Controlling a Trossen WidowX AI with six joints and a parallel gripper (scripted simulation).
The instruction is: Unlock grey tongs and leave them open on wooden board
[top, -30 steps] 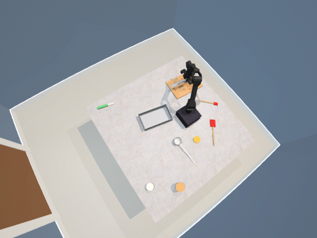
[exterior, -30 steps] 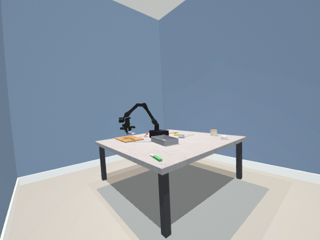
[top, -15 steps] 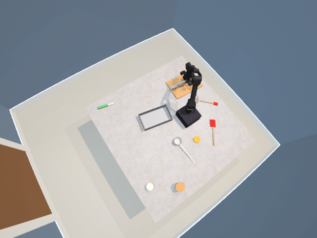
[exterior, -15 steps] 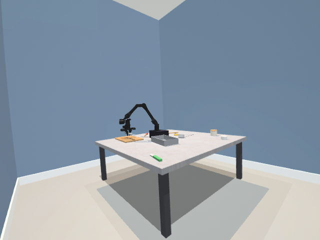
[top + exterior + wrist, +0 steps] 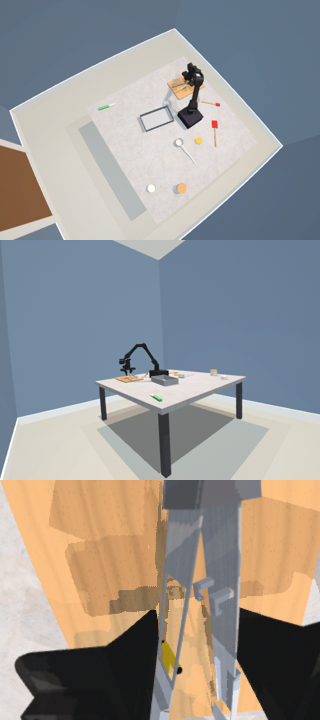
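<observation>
My gripper tip is now 4 cm below the yellow lock tab, 1 cm to the left of it and 1 cm short of it. From my gripper tip the other things lie so: yellow disc: 61 cm to the left, 21 cm ahead, 4 cm below; wooden board: 4 cm below; grey roasting tin: 49 cm ahead, 22 cm to the left, 2 cm below.
</observation>
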